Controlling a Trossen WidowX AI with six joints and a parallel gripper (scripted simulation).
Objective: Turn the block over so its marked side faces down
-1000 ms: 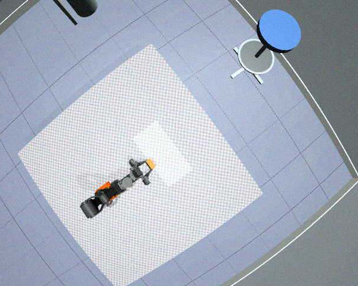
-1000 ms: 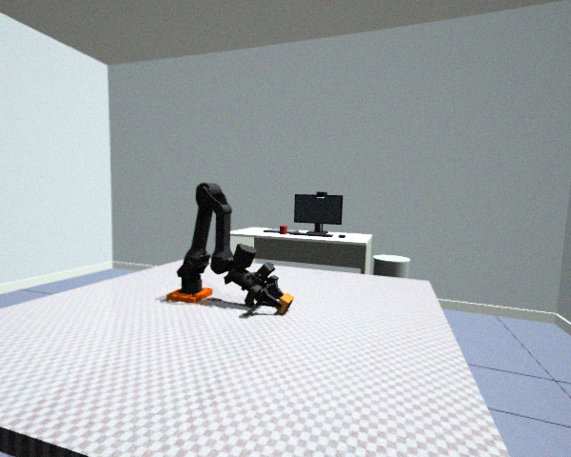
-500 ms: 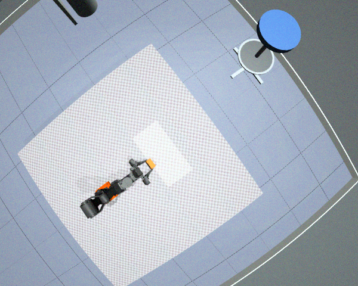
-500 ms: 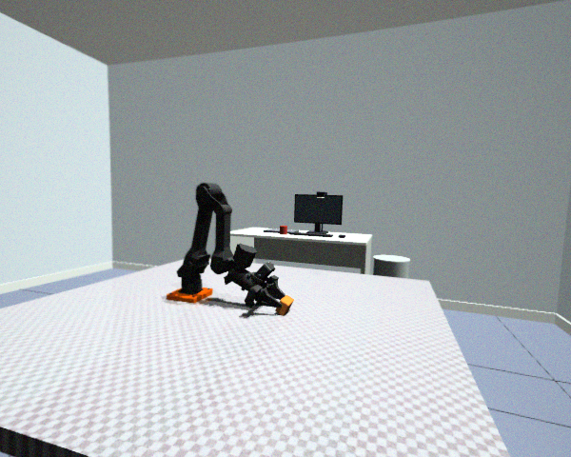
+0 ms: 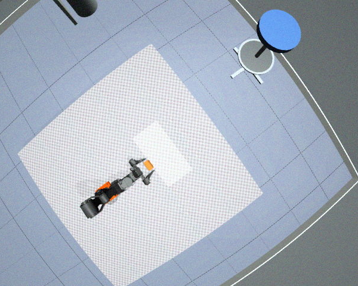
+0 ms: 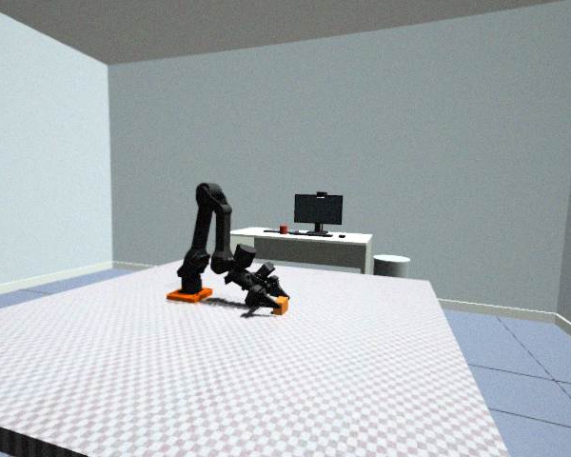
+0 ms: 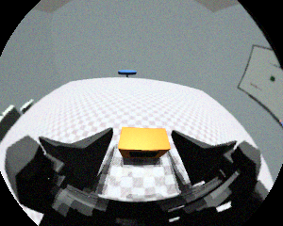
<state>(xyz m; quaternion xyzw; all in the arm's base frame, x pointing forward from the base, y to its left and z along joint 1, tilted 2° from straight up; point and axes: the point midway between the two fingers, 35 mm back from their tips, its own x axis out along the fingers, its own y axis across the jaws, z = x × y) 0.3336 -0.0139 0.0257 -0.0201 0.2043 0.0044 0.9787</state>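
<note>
My gripper tip is 2 cm past the orange block and 1 cm above it.
</note>
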